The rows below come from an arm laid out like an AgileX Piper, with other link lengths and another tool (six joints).
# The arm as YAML. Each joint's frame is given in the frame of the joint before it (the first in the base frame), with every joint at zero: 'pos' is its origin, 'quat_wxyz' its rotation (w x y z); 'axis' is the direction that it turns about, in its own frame. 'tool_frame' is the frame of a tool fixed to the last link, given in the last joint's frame.
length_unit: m
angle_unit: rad
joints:
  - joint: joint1
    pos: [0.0, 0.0, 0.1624]
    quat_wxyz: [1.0, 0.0, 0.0, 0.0]
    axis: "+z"
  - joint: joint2
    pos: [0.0, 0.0, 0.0]
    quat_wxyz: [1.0, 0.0, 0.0, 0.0]
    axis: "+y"
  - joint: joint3
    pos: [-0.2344, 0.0, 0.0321]
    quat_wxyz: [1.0, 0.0, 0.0, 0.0]
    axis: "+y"
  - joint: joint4
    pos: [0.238, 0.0, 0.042]
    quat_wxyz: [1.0, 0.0, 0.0, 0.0]
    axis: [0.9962, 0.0, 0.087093]
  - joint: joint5
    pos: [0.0, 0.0, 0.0]
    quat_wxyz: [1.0, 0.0, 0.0, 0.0]
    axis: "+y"
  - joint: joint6
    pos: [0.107, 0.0, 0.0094]
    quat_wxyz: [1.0, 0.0, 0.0, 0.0]
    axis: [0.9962, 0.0, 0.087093]
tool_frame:
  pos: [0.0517, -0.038, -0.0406]
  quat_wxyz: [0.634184, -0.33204, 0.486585, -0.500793]
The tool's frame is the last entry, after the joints.
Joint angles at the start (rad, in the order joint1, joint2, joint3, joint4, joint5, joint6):
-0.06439, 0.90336, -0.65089, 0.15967, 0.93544, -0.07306
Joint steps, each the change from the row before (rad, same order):
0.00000, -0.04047, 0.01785, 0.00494, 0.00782, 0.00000
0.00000, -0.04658, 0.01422, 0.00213, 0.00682, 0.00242
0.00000, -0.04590, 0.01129, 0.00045, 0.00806, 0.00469
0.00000, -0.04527, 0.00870, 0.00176, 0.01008, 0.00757
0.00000, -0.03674, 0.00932, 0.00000, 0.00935, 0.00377
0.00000, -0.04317, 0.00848, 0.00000, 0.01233, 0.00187
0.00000, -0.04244, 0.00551, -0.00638, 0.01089, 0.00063
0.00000, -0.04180, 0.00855, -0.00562, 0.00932, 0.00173
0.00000, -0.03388, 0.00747, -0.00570, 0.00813, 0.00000
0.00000, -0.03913, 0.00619, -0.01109, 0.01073, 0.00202
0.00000, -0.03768, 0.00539, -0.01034, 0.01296, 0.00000
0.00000, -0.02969, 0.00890, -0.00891, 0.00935, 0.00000
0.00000, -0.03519, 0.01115, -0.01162, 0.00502, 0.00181
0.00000, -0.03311, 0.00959, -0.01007, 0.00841, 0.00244
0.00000, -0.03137, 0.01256, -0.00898, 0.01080, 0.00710
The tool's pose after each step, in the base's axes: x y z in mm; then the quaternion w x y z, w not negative. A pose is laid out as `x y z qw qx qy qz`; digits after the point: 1 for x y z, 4 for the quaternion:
146.5 -25.5 186.3 0.2946 -0.5261 0.7749 -0.1897
141.8 -24.6 188.8 0.3048 -0.5229 0.7716 -0.1959
137.3 -24.0 191.7 0.3149 -0.5190 0.7684 -0.2027
132.8 -23.0 194.8 0.3254 -0.5139 0.7659 -0.2085
128.7 -22.5 196.5 0.3323 -0.5112 0.7634 -0.2130
124.2 -22.0 198.8 0.3407 -0.5091 0.7595 -0.2187
120.1 -22.6 201.9 0.3486 -0.5080 0.7540 -0.2280
115.9 -23.1 203.9 0.3558 -0.5062 0.7492 -0.2363
112.5 -23.7 205.2 0.3608 -0.5056 0.7450 -0.2434
108.4 -25.1 207.1 0.3657 -0.5044 0.7401 -0.2532
104.1 -26.4 208.9 0.3697 -0.5041 0.7351 -0.2623
100.6 -27.5 208.8 0.3711 -0.5043 0.7320 -0.2687
97.2 -29.1 208.8 0.3744 -0.5027 0.7278 -0.2781
93.5 -30.3 208.6 0.3769 -0.5012 0.7247 -0.2857
89.5 -31.1 207.0 0.3774 -0.4987 0.7243 -0.2903

